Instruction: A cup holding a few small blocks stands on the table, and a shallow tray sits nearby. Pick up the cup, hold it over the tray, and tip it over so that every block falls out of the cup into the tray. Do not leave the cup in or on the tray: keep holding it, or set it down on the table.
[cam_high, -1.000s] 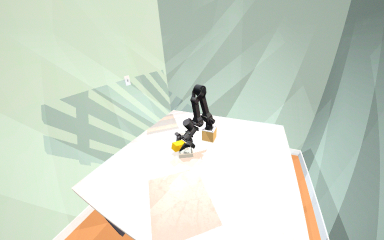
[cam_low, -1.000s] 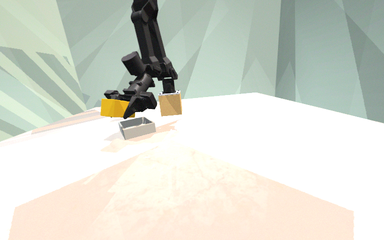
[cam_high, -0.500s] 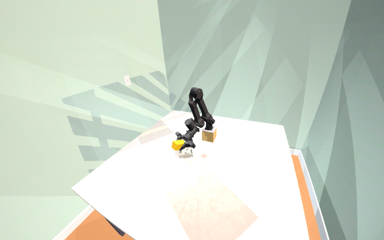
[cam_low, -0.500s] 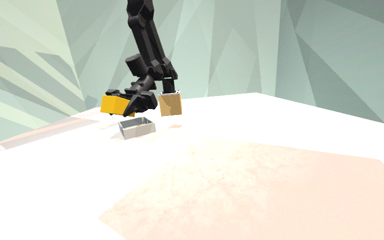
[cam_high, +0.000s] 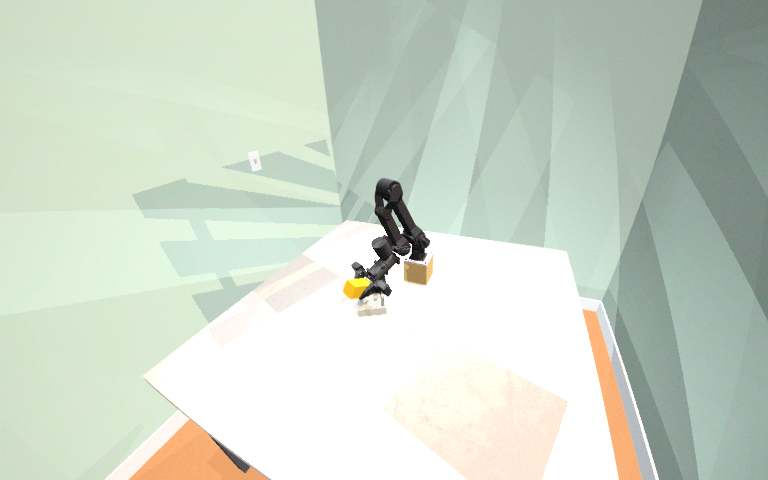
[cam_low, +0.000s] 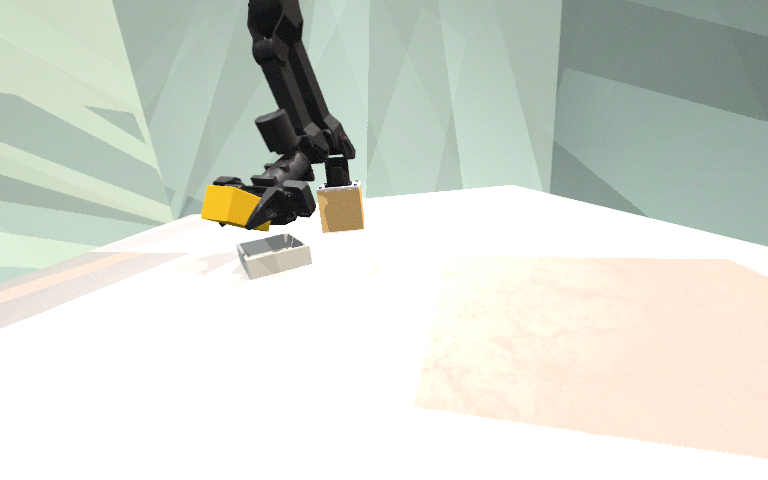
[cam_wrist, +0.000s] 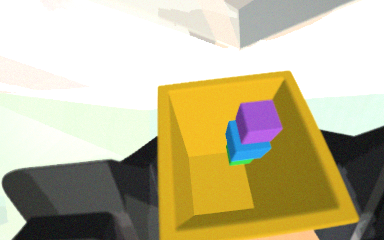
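The yellow square cup is 30 mm above my gripper tip. The rest, counted from my gripper tip: blue block: 20 mm to the left, 10 mm behind, 10 mm above; purple block: 30 mm to the left, 30 mm behind.
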